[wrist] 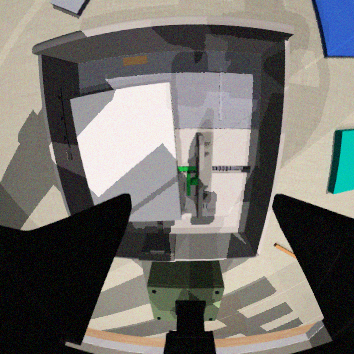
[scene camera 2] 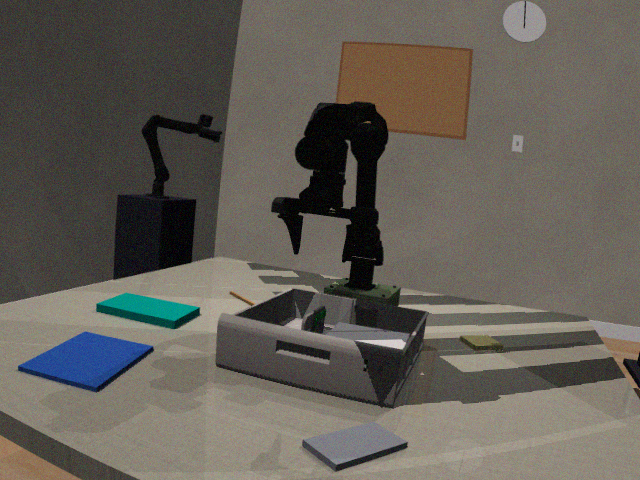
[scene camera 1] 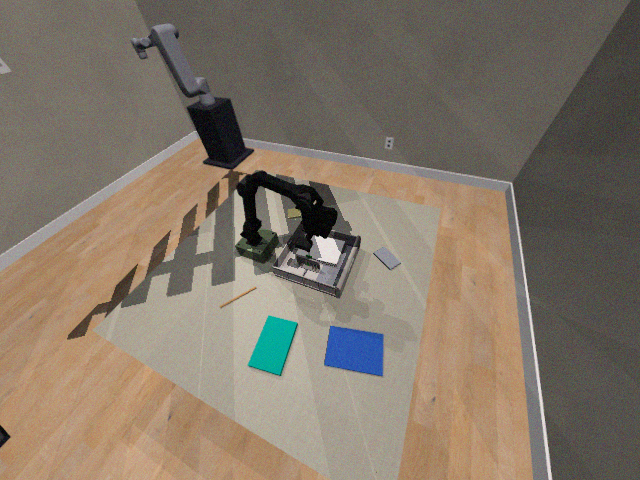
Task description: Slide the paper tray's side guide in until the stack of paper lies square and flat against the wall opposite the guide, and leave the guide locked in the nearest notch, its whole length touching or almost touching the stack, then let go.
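Frame: origin at the arm's base, x ahead, y left, z up, level; centimetres.
Seen in the pictures: gripper, fingertip midpoint: (wrist: 203, 201) (scene camera 2: 319, 258) (scene camera 1: 313, 244); arm's base, link origin: (wrist: 189, 307) (scene camera 2: 359, 286) (scene camera 1: 254, 240).
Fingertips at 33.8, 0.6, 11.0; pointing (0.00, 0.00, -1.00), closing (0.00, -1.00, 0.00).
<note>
Pixels of each thing's top centre, then the offset from my fingertips to it, as dx, dy, dz. "*": a spot on its surface instead.
- grey paper tray, top centre: (wrist: 157, 164) (scene camera 2: 336, 310) (scene camera 1: 317, 249) -0.5, +4.1, -9.2
- white paper stack, top centre: (wrist: 125, 162) (scene camera 2: 364, 342) (scene camera 1: 320, 247) -1.7, +9.8, -14.5
- side guide, surface spot: (wrist: 201, 175) (scene camera 2: 312, 312) * -2.4, -1.1, -10.9
- teal slab, top centre: (scene camera 2: 148, 305) (scene camera 1: 273, 342) -0.7, -38.8, -17.0
- blue slab, top centre: (scene camera 2: 89, 355) (scene camera 1: 354, 349) +29.0, -28.5, -18.0
- grey slab, top centre: (scene camera 2: 356, 441) (scene camera 1: 387, 257) +30.2, +18.2, -17.8
- orange stick, top centre: (scene camera 2: 246, 299) (scene camera 1: 238, 296) -26.8, -27.5, -18.1
- yellow pad, top centre: (scene camera 2: 481, 339) (scene camera 1: 294, 212) -28.8, +31.1, -17.7
The grey paper tray (scene camera 1: 348, 268) (scene camera 2: 289, 361) (wrist: 274, 100) stands in front of the arm's base. The white paper stack (scene camera 1: 328, 251) (scene camera 2: 385, 342) (wrist: 132, 132) lies turned a little askew inside, at the left in the wrist view, with a wedge-shaped gap to the left wall. The side guide (scene camera 1: 308, 262) (scene camera 2: 313, 320) (wrist: 201, 175), with a green part on its stack side, stands upright right of the stack, a gap between them. My gripper (wrist: 203, 201) is open and empty above the tray, its fingers wide apart on either side of the guide. In the scene views the arm partly hides the gripper.
A green base block (scene camera 1: 256, 246) (scene camera 2: 369, 291) (wrist: 185, 275) carries the arm behind the tray. A teal slab (scene camera 1: 273, 345) (scene camera 2: 147, 310), a blue slab (scene camera 1: 354, 351) (scene camera 2: 87, 360), a grey slab (scene camera 1: 386, 257) (scene camera 2: 355, 444), an orange stick (scene camera 1: 237, 297) and a yellow pad (scene camera 1: 294, 212) (scene camera 2: 480, 342) lie around it.
</note>
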